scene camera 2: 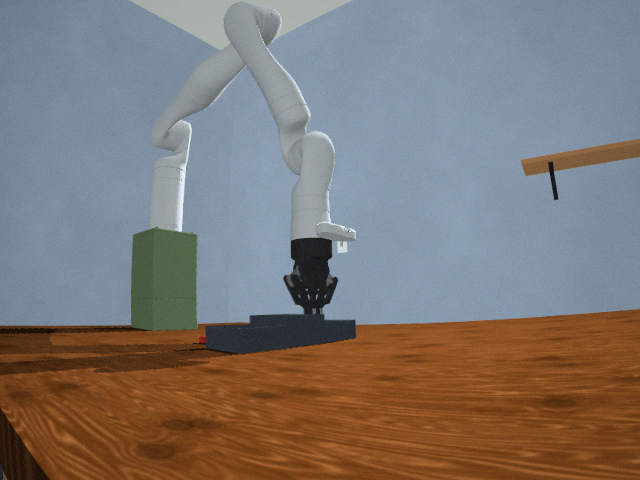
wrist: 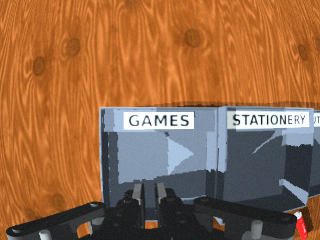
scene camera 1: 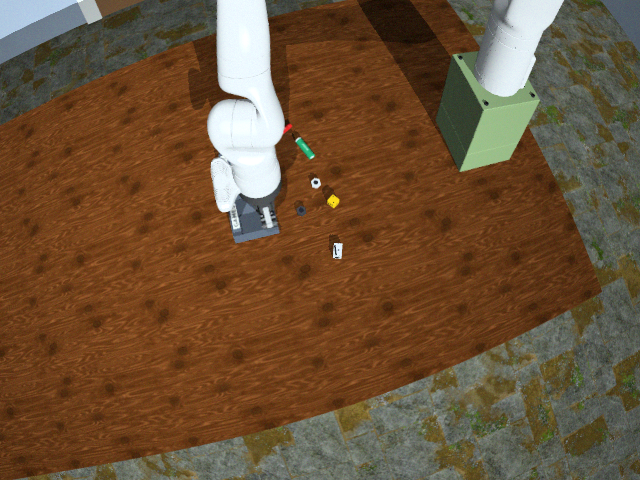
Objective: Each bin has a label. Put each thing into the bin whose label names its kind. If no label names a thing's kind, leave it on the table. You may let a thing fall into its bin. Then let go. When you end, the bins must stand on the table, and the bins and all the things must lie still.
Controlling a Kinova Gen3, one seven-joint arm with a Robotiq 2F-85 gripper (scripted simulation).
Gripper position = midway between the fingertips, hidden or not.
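The gripper appears in scene camera 1 (scene camera 1: 266, 214), in scene camera 2 (scene camera 2: 313, 329) and in the wrist view (wrist: 149, 195). With it the scene has a bin, visible in the wrist view (wrist: 263, 148) as well as in scene camera 2 (scene camera 2: 287, 330) and scene camera 1 (scene camera 1: 250, 222).
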